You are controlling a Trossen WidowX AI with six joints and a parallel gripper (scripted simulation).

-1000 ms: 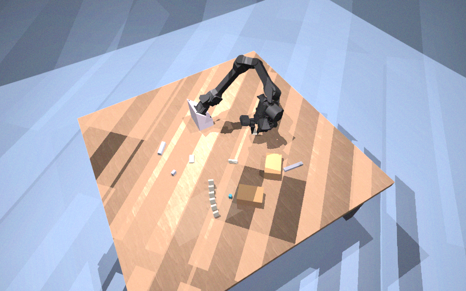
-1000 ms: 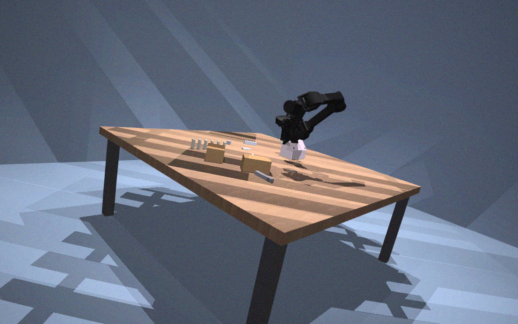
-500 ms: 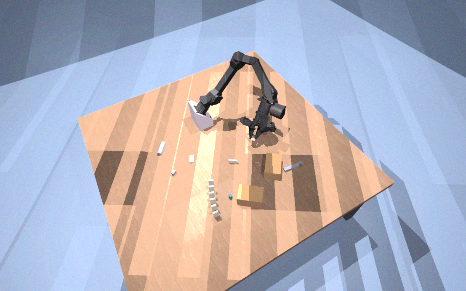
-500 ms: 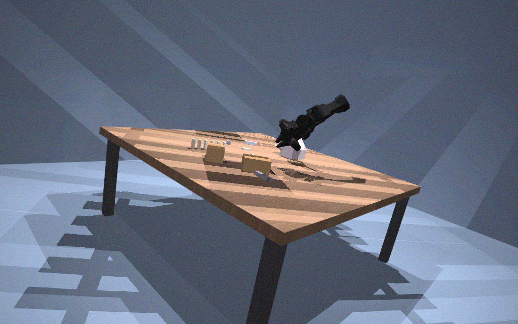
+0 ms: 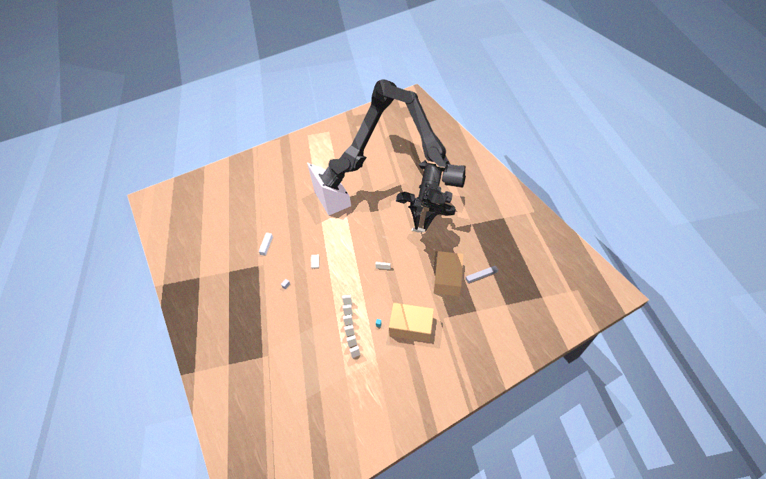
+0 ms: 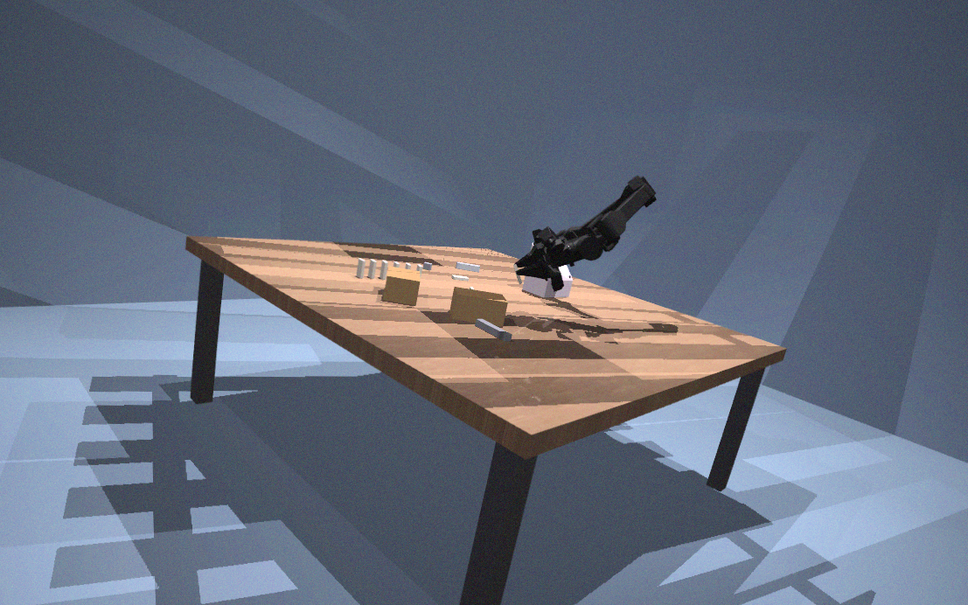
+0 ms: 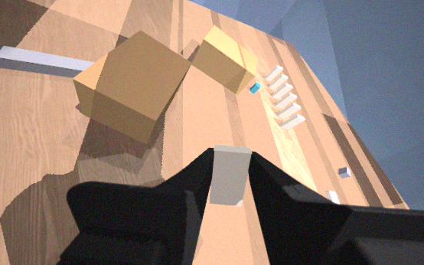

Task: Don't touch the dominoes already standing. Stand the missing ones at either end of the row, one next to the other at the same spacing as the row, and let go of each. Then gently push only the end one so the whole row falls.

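The teal cube lies 240 mm to the right of my gripper tip, 170 mm ahead of it and 100 mm below it. Round my gripper tip: grey cube (440 mm to the right, 110 mm below, 90 mm behind).
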